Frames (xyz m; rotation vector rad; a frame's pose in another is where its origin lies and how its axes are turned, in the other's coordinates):
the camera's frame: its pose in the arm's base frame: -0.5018 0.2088 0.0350 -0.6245 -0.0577 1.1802
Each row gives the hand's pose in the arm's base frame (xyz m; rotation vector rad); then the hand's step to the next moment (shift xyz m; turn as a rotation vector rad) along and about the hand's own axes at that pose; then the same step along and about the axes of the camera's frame.
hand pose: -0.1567 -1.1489 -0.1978 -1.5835 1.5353 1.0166
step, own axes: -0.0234 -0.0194 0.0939 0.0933 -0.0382 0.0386
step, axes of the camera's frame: 0.0947 0.0216 0.0174 0.0371 0.0189 -0.0996
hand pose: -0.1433 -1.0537 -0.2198 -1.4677 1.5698 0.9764
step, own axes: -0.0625 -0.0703 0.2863 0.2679 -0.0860 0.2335
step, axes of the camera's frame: 0.2977 0.0289 0.0370 0.2107 0.1218 -0.2729
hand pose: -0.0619 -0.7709 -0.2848 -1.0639 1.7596 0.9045
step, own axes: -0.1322 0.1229 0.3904 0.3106 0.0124 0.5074
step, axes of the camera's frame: 0.3908 0.0678 0.1664 0.4698 0.2600 -0.2564
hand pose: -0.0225 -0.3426 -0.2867 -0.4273 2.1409 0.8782
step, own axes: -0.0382 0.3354 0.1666 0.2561 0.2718 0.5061
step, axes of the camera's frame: 0.2547 0.0928 0.2612 0.5436 0.3163 -0.0081
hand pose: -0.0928 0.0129 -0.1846 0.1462 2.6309 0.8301
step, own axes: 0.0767 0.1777 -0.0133 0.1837 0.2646 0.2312
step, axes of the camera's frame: 0.0800 0.0602 0.1662 0.3197 0.1998 0.1229
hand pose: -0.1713 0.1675 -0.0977 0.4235 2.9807 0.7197
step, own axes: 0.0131 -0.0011 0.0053 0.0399 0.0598 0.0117
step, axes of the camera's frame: 0.0008 0.0139 0.0024 0.0452 0.0258 0.0510
